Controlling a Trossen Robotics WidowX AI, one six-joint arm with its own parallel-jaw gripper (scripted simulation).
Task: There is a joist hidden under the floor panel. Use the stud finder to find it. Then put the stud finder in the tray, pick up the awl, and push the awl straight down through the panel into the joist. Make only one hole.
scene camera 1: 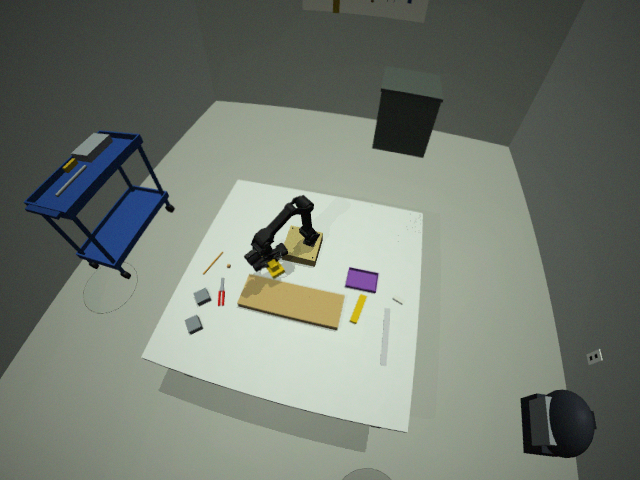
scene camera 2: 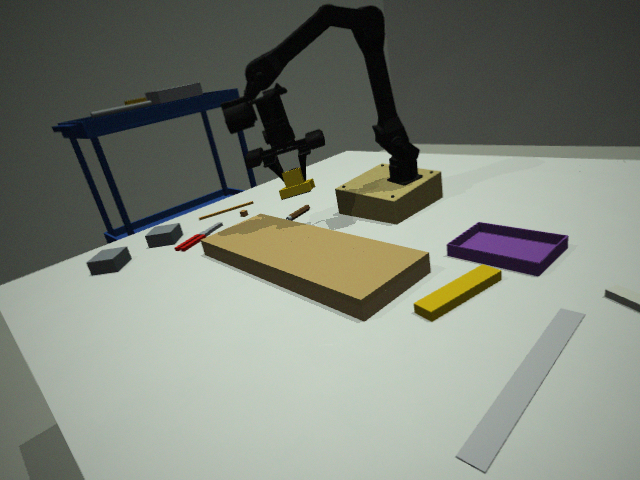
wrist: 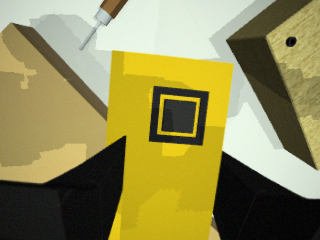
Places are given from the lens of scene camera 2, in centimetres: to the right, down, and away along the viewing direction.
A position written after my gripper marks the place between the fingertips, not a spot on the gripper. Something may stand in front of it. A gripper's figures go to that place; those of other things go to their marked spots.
my gripper (scene camera 2: 296,182): -6, -14, 104
yellow bar (scene camera 2: 448,297): 20, 9, 66
purple tray (scene camera 2: 527,251): 37, 2, 78
The marked spots on the purple tray and the yellow bar are 22 cm apart.
